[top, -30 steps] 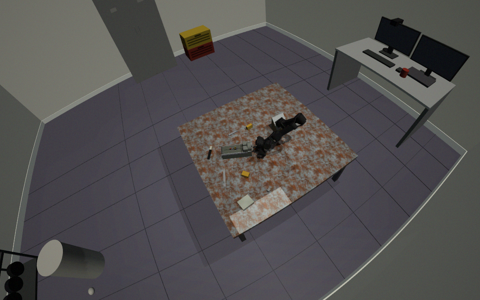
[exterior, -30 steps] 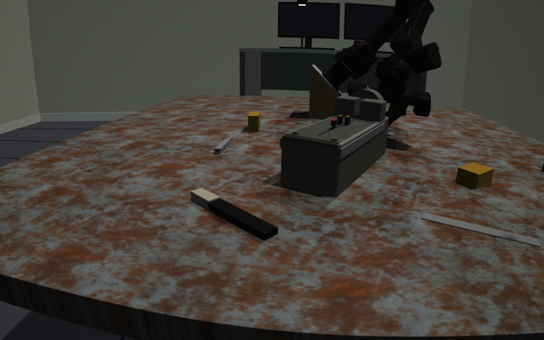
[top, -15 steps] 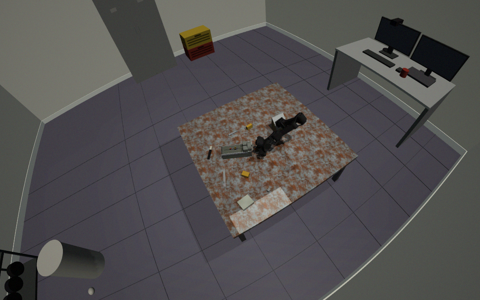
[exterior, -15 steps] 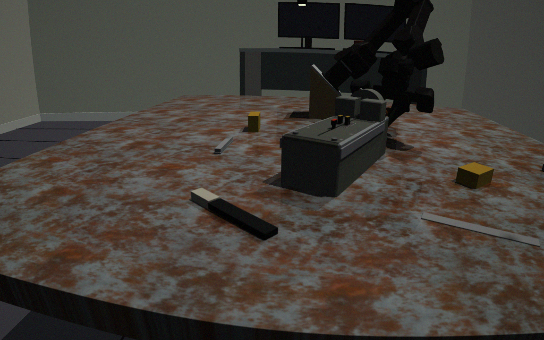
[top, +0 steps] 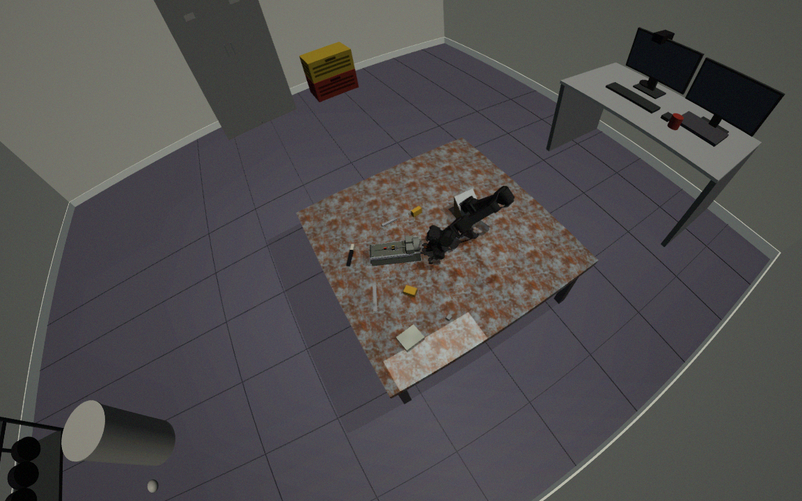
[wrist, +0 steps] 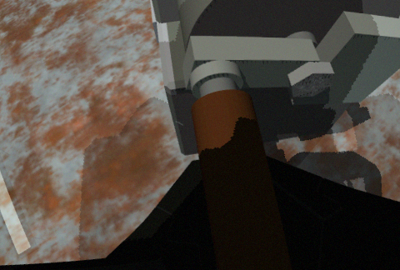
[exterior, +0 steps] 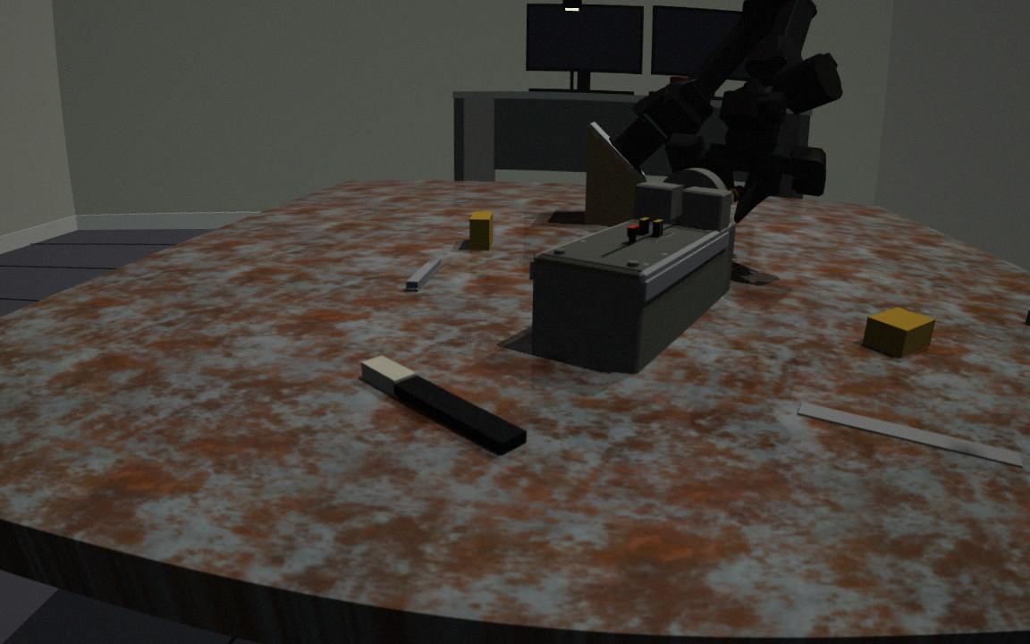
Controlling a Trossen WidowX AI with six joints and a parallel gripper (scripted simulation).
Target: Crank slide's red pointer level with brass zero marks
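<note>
Right now my gripper tip is 30 mm below the brown crank handle, 10 mm to the right of it and 10 mm past it. Round my gripper tip: red pointer 160 mm ahead, 130 mm to the right, 10 mm above; small grey bar 330 mm to the right, 70 mm below, 20 mm ahead; grey strip 350 mm ahead, 70 mm below, 40 mm to the left.
</note>
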